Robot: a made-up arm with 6 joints.
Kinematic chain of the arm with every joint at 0, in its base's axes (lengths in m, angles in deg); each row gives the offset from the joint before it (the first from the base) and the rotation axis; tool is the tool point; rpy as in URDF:
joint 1: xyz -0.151 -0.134 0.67 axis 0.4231 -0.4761 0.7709
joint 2: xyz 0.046 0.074 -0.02 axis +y
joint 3: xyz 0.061 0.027 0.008 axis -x
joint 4: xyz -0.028 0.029 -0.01 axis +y
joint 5: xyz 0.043 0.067 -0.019 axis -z
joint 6: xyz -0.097 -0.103 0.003 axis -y
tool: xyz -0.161 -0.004 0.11 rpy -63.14 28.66 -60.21
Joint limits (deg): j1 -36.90..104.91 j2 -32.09..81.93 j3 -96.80..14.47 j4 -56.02..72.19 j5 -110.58..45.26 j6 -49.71..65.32
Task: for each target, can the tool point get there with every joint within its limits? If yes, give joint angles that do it. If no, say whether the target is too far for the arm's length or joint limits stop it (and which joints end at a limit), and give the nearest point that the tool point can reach.
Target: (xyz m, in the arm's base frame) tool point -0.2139 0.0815 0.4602
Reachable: yes | joints 32.55 -17.16 -8.45 -33.83 12.00 49.02
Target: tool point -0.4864 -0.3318 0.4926
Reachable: no: joint limits stop it (at a limit: joint 1, joint 2, joint 5) | nearest point -0.4484 -0.2940 0.5328 | short by 0.067 m
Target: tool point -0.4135 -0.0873 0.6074
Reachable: yes | joints 51.89 -12.74 -79.56 -0.85 15.91 51.68
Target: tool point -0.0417 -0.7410 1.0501
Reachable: no: too far | nearest point -0.1650 -0.3653 0.8447 | short by 0.446 m
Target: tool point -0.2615 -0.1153 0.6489
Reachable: yes | joints 17.96 0.63 -46.75 -46.39 -11.06 -38.34
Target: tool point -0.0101 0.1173 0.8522
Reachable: yes | joints -13.30 70.17 -9.83 24.71 32.90 38.30
